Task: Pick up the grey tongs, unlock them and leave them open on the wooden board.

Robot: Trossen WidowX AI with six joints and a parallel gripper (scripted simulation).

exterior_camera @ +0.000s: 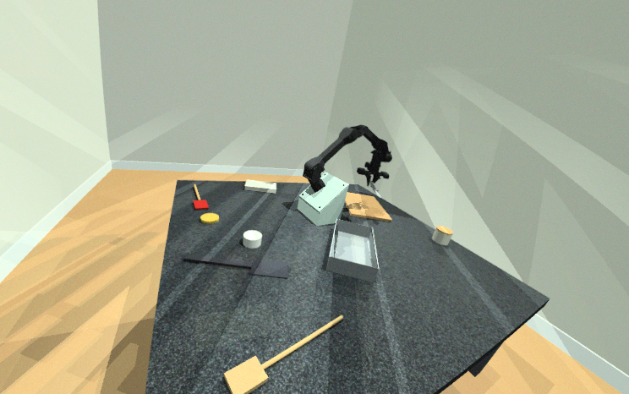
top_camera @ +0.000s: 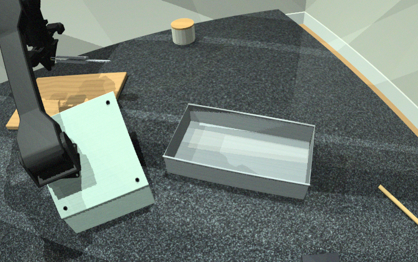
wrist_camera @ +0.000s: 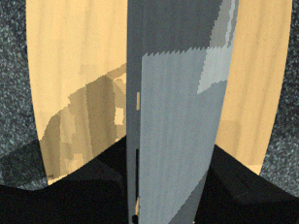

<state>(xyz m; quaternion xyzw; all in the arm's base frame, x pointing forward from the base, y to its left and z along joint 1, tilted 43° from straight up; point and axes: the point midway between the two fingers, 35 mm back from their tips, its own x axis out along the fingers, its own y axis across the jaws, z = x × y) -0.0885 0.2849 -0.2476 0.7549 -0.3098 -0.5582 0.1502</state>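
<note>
Now: gripper tip 120 mm above the wooden board. Also, from my gripper tip: lidded jar (420 mm ahead, 210 mm to the left, 100 mm below); white block (220 mm behind, 610 mm to the right, 120 mm below); roasting tin (450 mm ahead, 350 mm to the right, 100 mm below).
</note>
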